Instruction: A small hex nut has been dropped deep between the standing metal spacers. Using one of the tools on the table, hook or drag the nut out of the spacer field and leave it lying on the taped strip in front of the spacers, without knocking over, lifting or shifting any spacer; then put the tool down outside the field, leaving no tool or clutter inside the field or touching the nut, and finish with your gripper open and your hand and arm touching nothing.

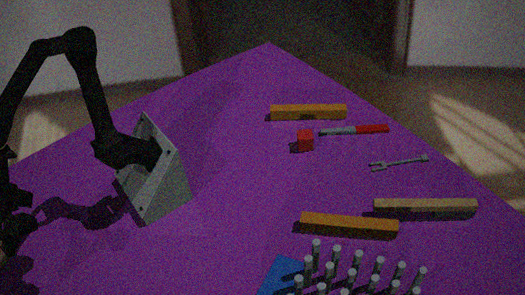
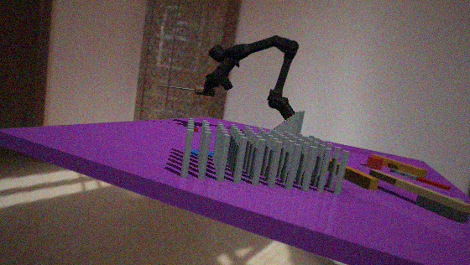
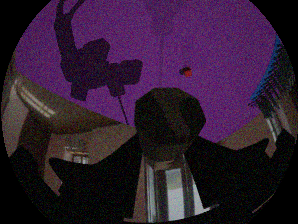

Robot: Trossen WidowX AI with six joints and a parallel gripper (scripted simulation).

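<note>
Right now the small red thing is 80 mm ahead of my gripper tip, 30 mm to the left of it and 160 mm below it. From my gripper tip the other things lie so: red block (20 mm behind, 780 mm to the left, 150 mm below); blue taped strip (340 mm ahead, 370 mm to the left, 170 mm below); thin rod (60 mm ahead, 80 mm to the right).
</note>
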